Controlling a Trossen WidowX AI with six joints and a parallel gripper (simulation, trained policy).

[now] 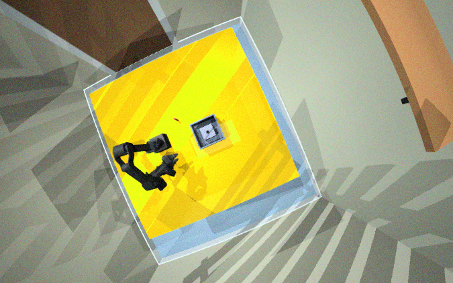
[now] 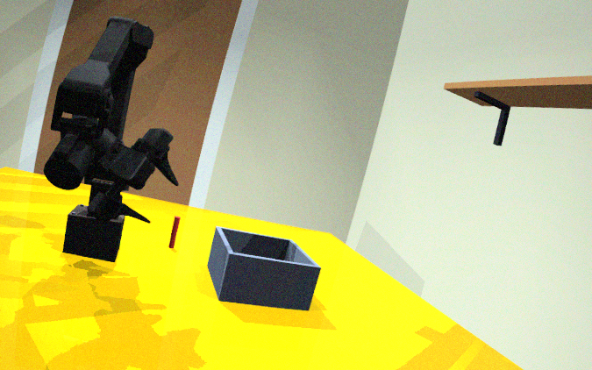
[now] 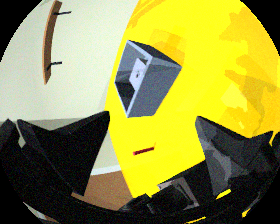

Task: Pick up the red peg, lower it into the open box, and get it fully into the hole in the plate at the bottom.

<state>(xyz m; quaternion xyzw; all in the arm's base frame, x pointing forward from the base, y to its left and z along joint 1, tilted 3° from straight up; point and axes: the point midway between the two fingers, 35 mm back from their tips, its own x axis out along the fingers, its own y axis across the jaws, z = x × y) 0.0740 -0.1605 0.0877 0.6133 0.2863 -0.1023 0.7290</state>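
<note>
My gripper tip is now 250 mm to the right of the red peg, 120 mm above it and 80 mm short of it. The rest, counted from my gripper tip: grey box 240 mm ahead, 140 mm below, 50 mm to the left; plate 240 mm ahead, 120 mm below, 50 mm to the left.
</note>
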